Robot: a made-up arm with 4 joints. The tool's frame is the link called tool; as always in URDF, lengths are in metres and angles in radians. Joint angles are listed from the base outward. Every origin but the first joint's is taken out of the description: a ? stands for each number. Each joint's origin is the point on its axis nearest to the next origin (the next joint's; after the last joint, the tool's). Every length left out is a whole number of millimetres.
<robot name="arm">
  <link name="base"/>
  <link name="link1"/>
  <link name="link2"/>
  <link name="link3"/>
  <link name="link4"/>
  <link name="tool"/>
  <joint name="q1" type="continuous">
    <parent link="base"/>
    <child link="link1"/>
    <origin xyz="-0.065 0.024 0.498" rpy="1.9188 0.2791 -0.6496"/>
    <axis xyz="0 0 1"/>
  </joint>
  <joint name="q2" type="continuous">
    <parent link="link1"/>
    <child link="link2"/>
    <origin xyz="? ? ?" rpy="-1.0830 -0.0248 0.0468"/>
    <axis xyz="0 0 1"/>
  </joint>
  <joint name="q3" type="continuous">
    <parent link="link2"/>
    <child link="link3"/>
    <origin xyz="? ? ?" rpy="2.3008 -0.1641 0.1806"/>
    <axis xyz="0 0 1"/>
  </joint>
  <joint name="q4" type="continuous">
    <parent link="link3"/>
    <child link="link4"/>
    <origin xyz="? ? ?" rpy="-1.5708 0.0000 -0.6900"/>
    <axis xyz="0 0 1"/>
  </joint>
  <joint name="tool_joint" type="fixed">
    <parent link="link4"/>
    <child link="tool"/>
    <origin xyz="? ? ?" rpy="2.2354 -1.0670 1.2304"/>
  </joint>
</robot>
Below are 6 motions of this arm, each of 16 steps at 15 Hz.
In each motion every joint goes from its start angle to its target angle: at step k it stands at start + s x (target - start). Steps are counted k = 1, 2, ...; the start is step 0. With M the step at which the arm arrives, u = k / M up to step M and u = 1 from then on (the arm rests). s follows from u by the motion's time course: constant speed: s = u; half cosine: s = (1 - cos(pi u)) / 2; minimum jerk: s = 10 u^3 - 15 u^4 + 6 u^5.
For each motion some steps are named. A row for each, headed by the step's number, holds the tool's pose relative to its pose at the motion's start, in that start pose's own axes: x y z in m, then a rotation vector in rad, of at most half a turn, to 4 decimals.
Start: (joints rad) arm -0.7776 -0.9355 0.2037 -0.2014
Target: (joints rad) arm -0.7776 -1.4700 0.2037 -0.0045
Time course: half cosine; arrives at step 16
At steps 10, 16:
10: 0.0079 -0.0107 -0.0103 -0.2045 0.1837 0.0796
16: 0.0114 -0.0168 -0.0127 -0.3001 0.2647 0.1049

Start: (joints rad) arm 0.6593 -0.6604 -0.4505 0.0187
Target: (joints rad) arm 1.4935 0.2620 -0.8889 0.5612
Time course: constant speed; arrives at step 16
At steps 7, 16:
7: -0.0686 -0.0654 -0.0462 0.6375 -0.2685 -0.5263
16: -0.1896 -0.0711 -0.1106 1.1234 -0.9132 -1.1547

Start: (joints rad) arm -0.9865 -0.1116 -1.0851 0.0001
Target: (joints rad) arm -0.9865 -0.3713 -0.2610 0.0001
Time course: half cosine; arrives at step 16
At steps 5, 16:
5: -0.0072 -0.0058 -0.0263 -0.0977 0.2026 -0.0132
16: -0.0615 -0.0421 -0.0808 -0.4954 0.8822 -0.0484

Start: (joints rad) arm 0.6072 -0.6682 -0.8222 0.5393
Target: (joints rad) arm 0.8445 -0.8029 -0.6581 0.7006
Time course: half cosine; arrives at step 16
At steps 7, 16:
7: -0.0212 -0.0302 -0.0194 0.0379 0.0866 -0.1456
16: -0.0643 -0.0680 -0.0483 0.1058 0.2111 -0.3638

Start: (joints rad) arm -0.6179 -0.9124 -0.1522 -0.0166
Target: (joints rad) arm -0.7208 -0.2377 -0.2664 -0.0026
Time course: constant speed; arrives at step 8
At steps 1, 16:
1: -0.0012 -0.0039 0.0039 0.0626 -0.0596 -0.0286
16: -0.0163 -0.0333 0.0221 0.5021 -0.4829 -0.2147

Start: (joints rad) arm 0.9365 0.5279 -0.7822 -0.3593
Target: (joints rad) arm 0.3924 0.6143 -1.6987 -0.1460
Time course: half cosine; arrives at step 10
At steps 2, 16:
2: 0.0049 0.0008 0.0059 0.0885 -0.0744 0.0169
16: 0.0336 -0.0165 0.0360 1.0341 -0.6694 0.1027

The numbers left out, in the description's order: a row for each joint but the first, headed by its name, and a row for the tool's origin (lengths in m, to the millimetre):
q2: -0.040 0.005 0.000
q3: -0.017 -0.002 0.000
q4: -0.009 0.176 0.000
tool: 0.099 0.155 0.000

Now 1 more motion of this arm.
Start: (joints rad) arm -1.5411 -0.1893 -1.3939 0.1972
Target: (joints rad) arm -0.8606 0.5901 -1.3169 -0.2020
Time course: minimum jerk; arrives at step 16
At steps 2, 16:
2: -0.0018 -0.0010 0.0040 -0.0113 -0.0168 -0.0106
16: -0.1718 0.0758 0.1587 -0.8997 -0.9333 -0.6636

